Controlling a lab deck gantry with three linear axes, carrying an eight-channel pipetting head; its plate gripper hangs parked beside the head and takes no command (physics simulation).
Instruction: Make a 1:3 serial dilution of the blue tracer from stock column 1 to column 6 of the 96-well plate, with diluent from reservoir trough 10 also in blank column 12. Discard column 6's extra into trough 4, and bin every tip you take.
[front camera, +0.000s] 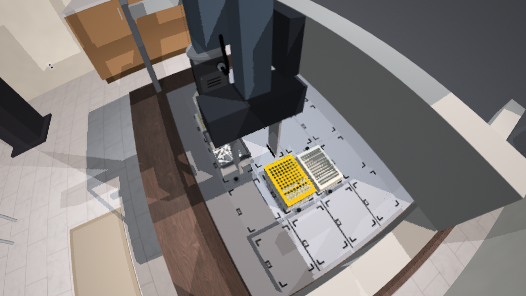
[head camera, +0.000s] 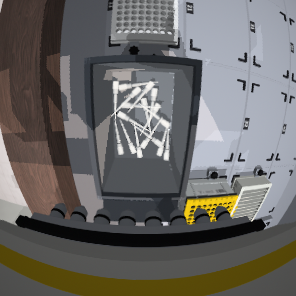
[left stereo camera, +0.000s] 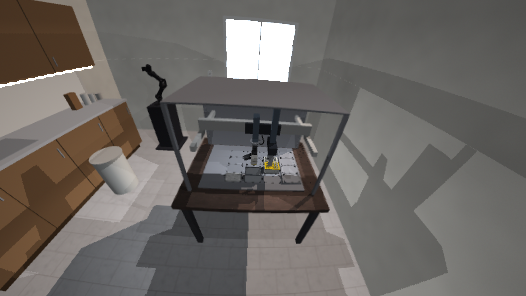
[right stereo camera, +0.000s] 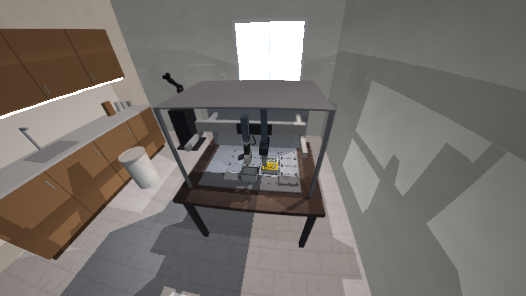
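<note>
The pipetting head (front camera: 212, 75) (left stereo camera: 254, 152) (right stereo camera: 246, 154) is above the tip bin (head camera: 150, 59) (front camera: 243, 149). Its row of dark nozzles (head camera: 126, 220) shows no tips. Used white tips (head camera: 142, 117) (front camera: 223, 154) lie crisscrossed in the bin. The 96-well plate (head camera: 145, 20) is beyond the bin, largely hidden in the front view; no blue colour can be made out in it. The yellow tip rack (front camera: 290, 180) (head camera: 211, 205) has tips at its near end. The trough reservoir (front camera: 320, 167) (head camera: 252, 199) stands beside it. The parked plate gripper (front camera: 273, 148) hangs behind the rack; its finger spacing is unclear.
A large black block (front camera: 255, 107) on a blue column hides part of the head and deck in the front view. The dark back panel (front camera: 370, 115) runs along the deck. Frame posts (left stereo camera: 331, 152) (right stereo camera: 321, 152) stand at the table corners.
</note>
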